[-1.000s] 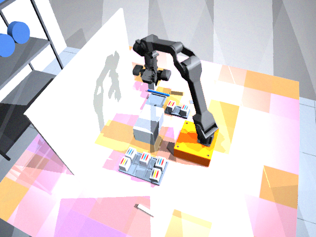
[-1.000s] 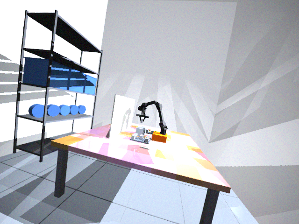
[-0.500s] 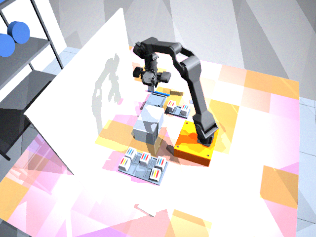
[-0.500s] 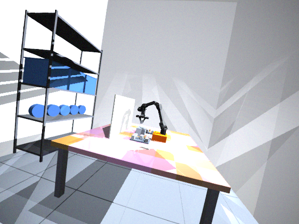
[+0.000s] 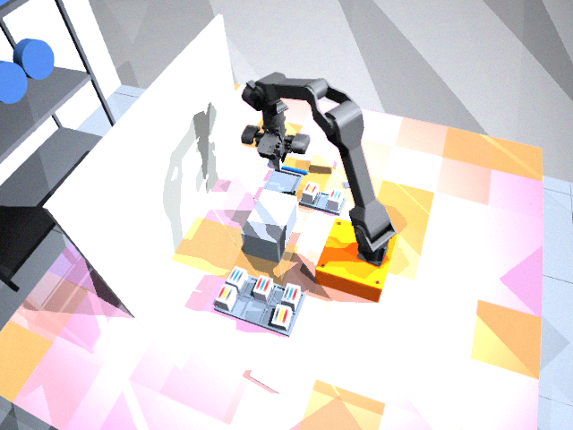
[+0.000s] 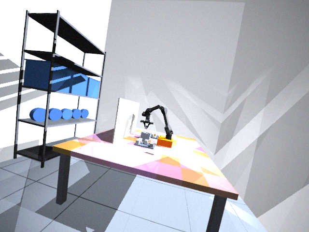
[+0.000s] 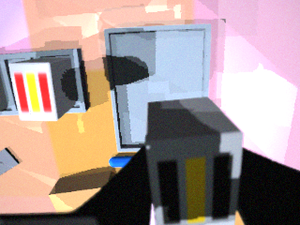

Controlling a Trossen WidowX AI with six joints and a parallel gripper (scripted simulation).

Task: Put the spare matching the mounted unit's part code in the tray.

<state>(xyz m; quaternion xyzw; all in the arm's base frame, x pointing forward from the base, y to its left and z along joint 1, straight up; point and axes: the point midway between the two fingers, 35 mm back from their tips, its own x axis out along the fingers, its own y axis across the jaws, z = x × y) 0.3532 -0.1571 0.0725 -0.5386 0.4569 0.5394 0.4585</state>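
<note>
Now: the shallow grey tray 110 mm below my gripper tip and 10 mm behind it. Also, from my gripper tip: white mounted unit 190 mm to the left, 70 mm behind, 60 mm below; white upright panel 210 mm to the left, 180 mm ahead, 110 mm above; spare block 20 mm above.
</note>
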